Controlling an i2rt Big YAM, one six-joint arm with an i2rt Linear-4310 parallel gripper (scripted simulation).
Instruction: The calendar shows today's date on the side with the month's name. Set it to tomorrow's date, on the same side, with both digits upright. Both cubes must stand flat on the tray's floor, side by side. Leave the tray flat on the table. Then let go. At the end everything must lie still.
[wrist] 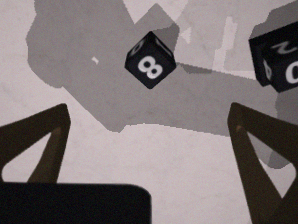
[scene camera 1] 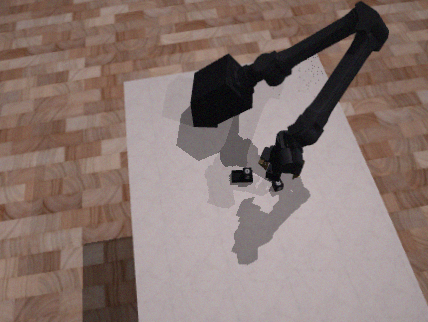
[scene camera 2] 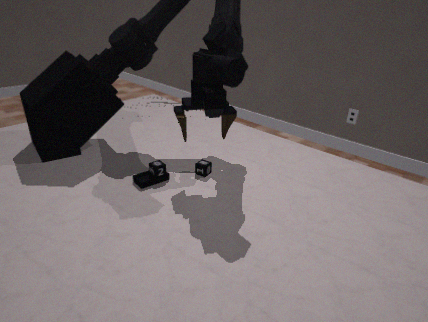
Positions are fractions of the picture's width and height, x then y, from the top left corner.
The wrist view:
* my gripper: 0.50,0.50
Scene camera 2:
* my gripper: 0.48,0.43
